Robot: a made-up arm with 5 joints.
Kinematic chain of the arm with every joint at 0, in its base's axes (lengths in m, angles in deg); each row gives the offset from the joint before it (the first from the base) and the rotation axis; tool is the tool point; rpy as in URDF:
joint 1: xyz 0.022 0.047 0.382 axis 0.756 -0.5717 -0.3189
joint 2: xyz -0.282 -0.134 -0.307 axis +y
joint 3: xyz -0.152 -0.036 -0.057 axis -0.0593 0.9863 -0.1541
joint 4: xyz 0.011 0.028 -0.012 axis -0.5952 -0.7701 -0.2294
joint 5: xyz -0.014 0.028 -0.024 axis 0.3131 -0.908 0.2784
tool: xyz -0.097 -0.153 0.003 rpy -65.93 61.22 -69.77
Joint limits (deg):
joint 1: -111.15..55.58
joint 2: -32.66..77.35
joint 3: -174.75..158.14
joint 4: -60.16..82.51
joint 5: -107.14..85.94
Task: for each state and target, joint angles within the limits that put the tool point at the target. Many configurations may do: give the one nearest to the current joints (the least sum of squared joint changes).
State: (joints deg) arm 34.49 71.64 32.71 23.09 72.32
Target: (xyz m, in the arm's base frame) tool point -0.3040 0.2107 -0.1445
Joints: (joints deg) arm 54.83 62.05 33.53 10.91 75.73
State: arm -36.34 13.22 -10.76 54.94 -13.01
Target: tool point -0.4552 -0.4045 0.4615
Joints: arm -36.98 36.86 -18.03 60.10 20.09
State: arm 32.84 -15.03 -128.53 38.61 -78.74
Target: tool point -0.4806 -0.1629 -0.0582
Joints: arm -4.88 7.17 -126.18 36.62 -81.42
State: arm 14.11 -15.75 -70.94 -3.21 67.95
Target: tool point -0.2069 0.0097 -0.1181
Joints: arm 19.49 19.96 -70.85 -24.65 76.95
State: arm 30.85 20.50 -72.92 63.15 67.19
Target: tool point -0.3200 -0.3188 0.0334
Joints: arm -9.52 -22.02 -60.39 50.47 44.94
